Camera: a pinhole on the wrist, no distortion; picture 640 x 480 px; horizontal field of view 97.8 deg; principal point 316.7 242.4 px. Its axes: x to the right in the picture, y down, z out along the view. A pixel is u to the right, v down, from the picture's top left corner.
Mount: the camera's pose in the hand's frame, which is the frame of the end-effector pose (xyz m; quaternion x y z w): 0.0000 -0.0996 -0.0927 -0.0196 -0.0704 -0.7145 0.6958
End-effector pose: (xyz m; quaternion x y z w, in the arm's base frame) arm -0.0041 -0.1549 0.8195 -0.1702 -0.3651 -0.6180 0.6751
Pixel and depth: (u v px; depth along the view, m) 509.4 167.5 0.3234
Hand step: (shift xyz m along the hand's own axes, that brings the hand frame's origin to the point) -0.1161 -0.2777 0.2490
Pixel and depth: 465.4 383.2 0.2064
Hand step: 0.0860 -0.1845 0.1330
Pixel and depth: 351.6 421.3 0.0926
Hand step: 0.0523 -0.1005 0.0047
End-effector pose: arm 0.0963 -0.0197 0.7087 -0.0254 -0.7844 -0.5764 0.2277
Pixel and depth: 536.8 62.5 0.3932
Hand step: -0.2898 -0.3512 0.3168
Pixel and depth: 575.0 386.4 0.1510
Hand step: 0.0628 -0.2205 0.0800
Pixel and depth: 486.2 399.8 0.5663
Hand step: 0.2681 -0.3751 0.5343
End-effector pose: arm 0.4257 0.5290 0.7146 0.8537 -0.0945 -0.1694 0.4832
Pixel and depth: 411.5 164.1 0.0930
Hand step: -0.0335 -0.1185 0.0014
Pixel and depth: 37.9 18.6 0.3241
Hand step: -0.2717 0.2685 0.1681
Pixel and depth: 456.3 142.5 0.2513
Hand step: -0.1111 -0.1901 0.1652
